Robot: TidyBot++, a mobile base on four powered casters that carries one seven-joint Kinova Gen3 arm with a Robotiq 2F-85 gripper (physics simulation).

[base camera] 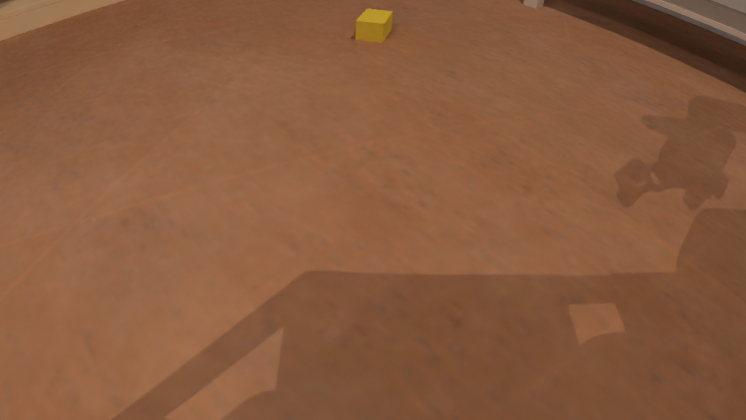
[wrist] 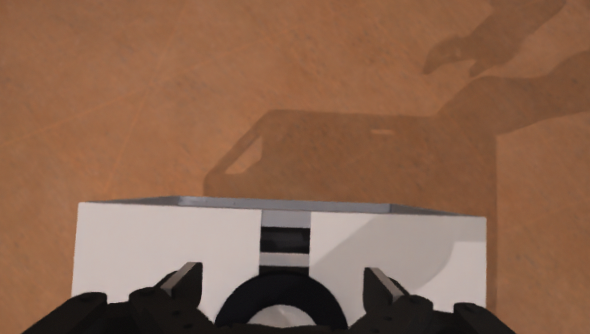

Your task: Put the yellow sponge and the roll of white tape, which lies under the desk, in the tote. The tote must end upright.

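Frame: origin at the arm's base, x ahead, y left, z up, level; metres.
Where they show: gripper, fingertip midpoint: (wrist: 283,283).
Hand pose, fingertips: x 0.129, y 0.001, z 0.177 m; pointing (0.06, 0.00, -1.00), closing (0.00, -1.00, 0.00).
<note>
Things, the pixels of their centre, and the offset from my fingertips. "*": a spot on its surface instead.
- yellow sponge, body centre: (base camera: 374,24) dy -0.012, dx +0.927, dz -0.551 m
- white post foot, surface spot: (base camera: 533,3) * dy -0.519, dx +1.317, dz -0.559 m
The yellow sponge (base camera: 373,26) lies on the brown floor at the top of the base camera view, a little left of the view's middle line's right side. It does not show in the wrist view. My gripper (wrist: 283,283) is open, with its two dark fingers spread wide and nothing between them. It is over the robot's own white base, away from the sponge. The roll of white tape, the tote and the desk cannot be made out in either view.
The robot's white base top (wrist: 165,240) fills the lower part of the wrist view. In the base camera view, a pale edging (base camera: 46,16) runs along the upper left and a white post foot (base camera: 533,3) stands at the upper right. Shadows of the robot fall on the floor.
</note>
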